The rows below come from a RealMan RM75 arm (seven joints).
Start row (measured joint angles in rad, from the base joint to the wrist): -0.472, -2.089, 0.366, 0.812, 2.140, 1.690, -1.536
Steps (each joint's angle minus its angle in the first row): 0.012, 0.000, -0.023, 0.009, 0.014, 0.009, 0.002; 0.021, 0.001, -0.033, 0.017, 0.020, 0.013, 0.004; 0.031, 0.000, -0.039, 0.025, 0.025, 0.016, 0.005; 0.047, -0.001, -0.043, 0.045, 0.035, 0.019, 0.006; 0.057, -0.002, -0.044, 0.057, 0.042, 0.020, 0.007; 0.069, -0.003, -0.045, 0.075, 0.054, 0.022, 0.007; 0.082, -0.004, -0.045, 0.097, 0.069, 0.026, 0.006; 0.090, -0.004, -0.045, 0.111, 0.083, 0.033, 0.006; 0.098, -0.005, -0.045, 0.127, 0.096, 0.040, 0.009; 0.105, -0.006, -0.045, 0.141, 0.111, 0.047, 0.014
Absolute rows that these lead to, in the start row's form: -0.460, -2.089, 0.343, 0.821, 2.154, 1.699, -1.534; -0.451, -2.088, 0.333, 0.829, 2.160, 1.703, -1.532; -0.441, -2.089, 0.327, 0.837, 2.165, 1.706, -1.531; -0.425, -2.090, 0.323, 0.857, 2.175, 1.709, -1.530; -0.415, -2.091, 0.322, 0.869, 2.182, 1.710, -1.529; -0.403, -2.092, 0.321, 0.887, 2.194, 1.712, -1.529; -0.390, -2.093, 0.321, 0.909, 2.209, 1.716, -1.530; -0.382, -2.093, 0.321, 0.923, 2.223, 1.723, -1.530; -0.374, -2.094, 0.321, 0.939, 2.236, 1.730, -1.527; -0.367, -2.095, 0.321, 0.953, 2.251, 1.737, -1.522
